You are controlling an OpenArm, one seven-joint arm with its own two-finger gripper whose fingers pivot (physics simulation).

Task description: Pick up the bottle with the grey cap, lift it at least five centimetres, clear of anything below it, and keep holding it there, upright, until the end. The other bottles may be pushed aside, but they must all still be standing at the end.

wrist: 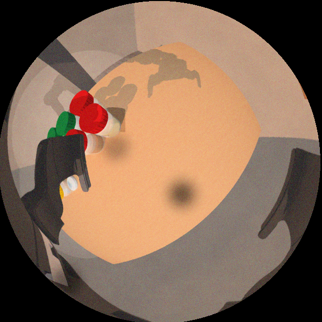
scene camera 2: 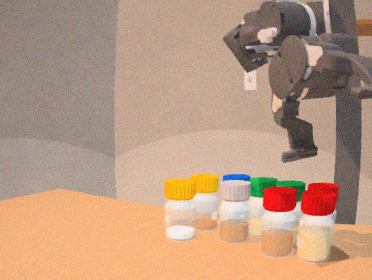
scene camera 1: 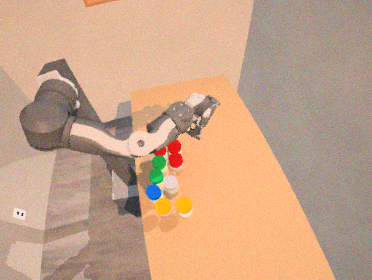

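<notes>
The bottle with the grey cap (scene camera 1: pixel 170 183) (scene camera 2: pixel 234 212) stands upright on the table among the other bottles. The blue-capped bottle (scene camera 1: pixel 153 192) (scene camera 2: pixel 236 177) is beside it, with green-capped, yellow-capped and red-capped bottles around. I cannot make out the grey cap in the wrist view, where a finger covers part of the group. My gripper (scene camera 1: pixel 206 120) (scene camera 2: pixel 266 110) (wrist: pixel 158 181) is wide open and empty. It hangs above the table, past the red-capped end of the group, away from the grey-capped bottle. In the wrist view its left finger overlaps the bottles.
Three red-capped bottles, one of them (scene camera 1: pixel 175 160) (scene camera 2: pixel 280 220) (wrist: pixel 93 119), stand at the group's end nearest the gripper. Two green-capped bottles stand behind the grey one. Two yellow-capped bottles, one of them (scene camera 1: pixel 184 205) (scene camera 2: pixel 180 190), stand at the far end. The table (scene camera 1: pixel 235 190) (scene camera 2: pixel 100 235) (wrist: pixel 165 145) extends beyond.
</notes>
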